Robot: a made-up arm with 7 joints.
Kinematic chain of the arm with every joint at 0, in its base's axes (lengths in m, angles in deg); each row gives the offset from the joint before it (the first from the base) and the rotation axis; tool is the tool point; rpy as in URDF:
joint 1: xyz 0 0 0.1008 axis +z
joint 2: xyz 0 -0.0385 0.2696 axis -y
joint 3: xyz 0 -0.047 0.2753 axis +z
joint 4: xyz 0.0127 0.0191 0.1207 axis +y
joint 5: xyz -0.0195 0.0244 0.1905 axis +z
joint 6: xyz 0 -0.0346 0.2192 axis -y
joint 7: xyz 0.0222 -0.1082 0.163 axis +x
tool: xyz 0 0 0 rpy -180 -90 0
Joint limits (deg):
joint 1: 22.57..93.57
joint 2: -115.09..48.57
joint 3: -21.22..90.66
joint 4: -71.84..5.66
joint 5: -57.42..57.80
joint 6: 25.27..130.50
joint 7: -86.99..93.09
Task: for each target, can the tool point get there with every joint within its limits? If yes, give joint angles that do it. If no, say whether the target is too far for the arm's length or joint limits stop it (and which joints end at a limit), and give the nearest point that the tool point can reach.
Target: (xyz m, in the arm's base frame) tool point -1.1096 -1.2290 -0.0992
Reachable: no: too far | nearest point -0.5485 -0.6075 0.3584 | short by 0.954 m
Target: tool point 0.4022 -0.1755 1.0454
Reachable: yes | joints 85.30 5.50 65.49 -22.58 -10.47 101.27 -7.63
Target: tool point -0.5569 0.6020 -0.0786
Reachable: no: joint limits stop it (at a limit: joint 1, joint 2, joint 3, joint 4, joint 5, joint 6) | nearest point -0.1102 0.8264 -0.0994 | short by 0.500 m
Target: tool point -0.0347 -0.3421 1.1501
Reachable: yes | joints 40.89 -2.56 11.47 -18.79 -3.03 81.56 65.85
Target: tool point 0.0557 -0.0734 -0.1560
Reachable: no: joint limits stop it (at a limit: joint 1, joint 2, joint 3, joint 4, joint 6) | nearest point 0.4526 -0.2422 0.0497 | short by 0.478 m
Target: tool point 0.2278 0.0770 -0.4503
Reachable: no: joint limits stop it (at a limit: joint 2, joint 4, joint 5) | nearest point 0.5564 0.1881 -0.0893 | short by 0.501 m
